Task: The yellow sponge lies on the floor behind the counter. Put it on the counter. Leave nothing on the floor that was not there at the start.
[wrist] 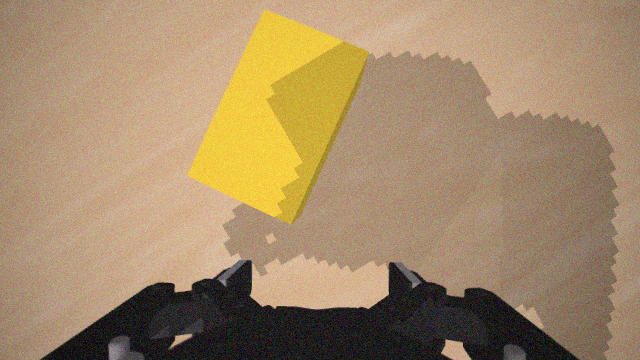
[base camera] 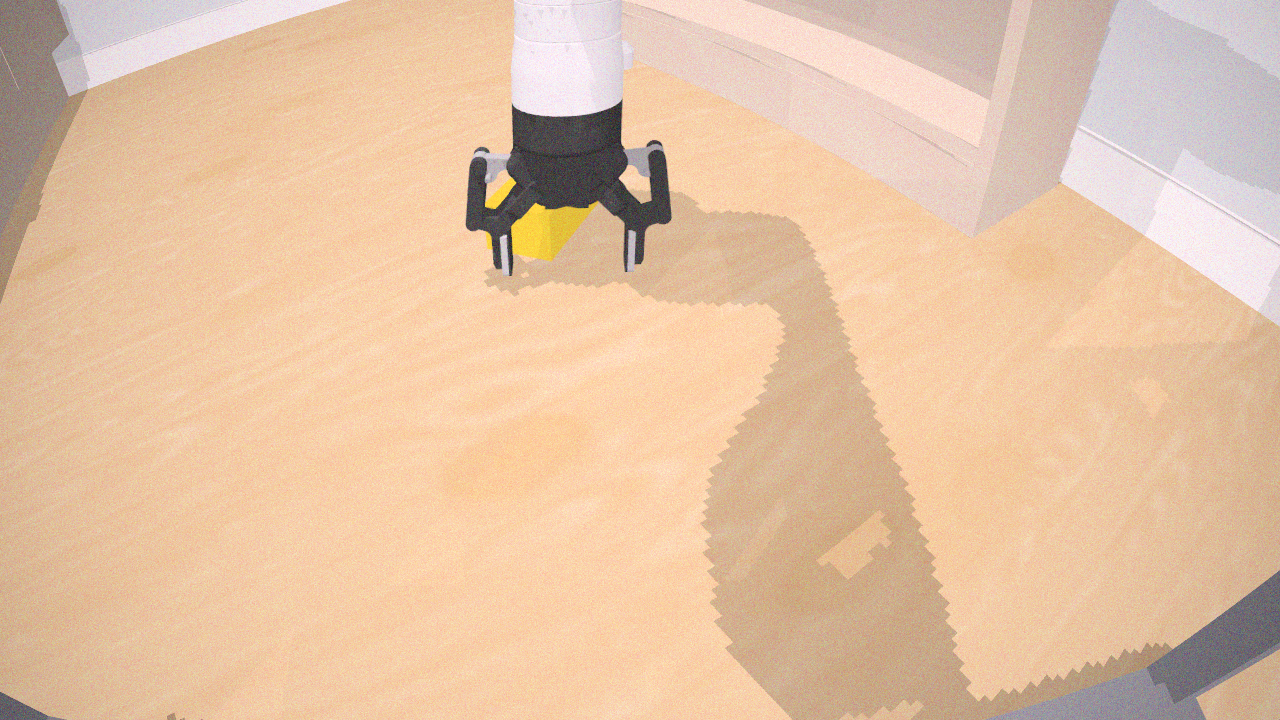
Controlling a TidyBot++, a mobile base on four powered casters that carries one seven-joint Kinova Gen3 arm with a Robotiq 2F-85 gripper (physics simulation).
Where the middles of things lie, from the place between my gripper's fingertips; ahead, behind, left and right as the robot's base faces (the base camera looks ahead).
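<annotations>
Yellow sponge [base camera: 540,233]: 2 cm to the left of my hand, 9 cm ahead of it.
</annotations>
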